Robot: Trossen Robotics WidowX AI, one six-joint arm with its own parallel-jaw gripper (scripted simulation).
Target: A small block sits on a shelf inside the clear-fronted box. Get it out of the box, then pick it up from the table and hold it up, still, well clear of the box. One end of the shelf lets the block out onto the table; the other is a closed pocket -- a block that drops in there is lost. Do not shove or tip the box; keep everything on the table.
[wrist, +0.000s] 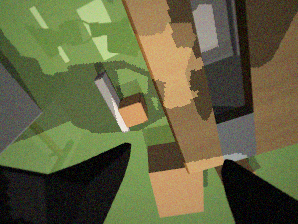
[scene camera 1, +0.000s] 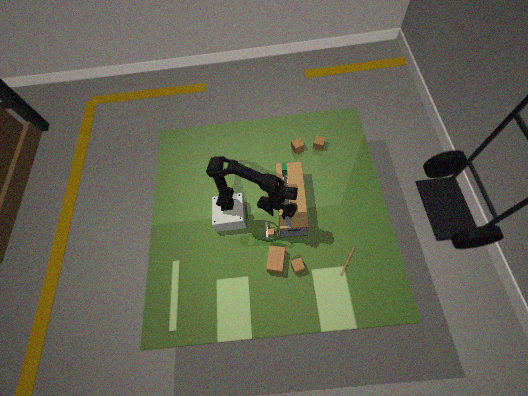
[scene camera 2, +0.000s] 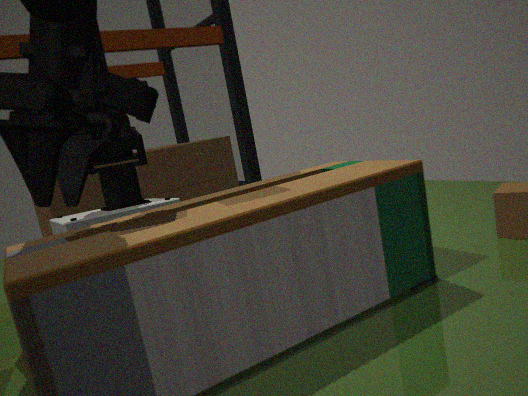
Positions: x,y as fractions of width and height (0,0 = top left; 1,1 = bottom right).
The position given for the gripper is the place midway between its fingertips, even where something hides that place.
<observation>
In view: the gripper (scene camera 2: 0.11,0.52) and a long box (scene camera 1: 0.55,0.44).
The long box also shows in the wrist view (wrist: 0.74,0.35). The gripper also shows in the wrist view (wrist: 0.59,0.70).
</observation>
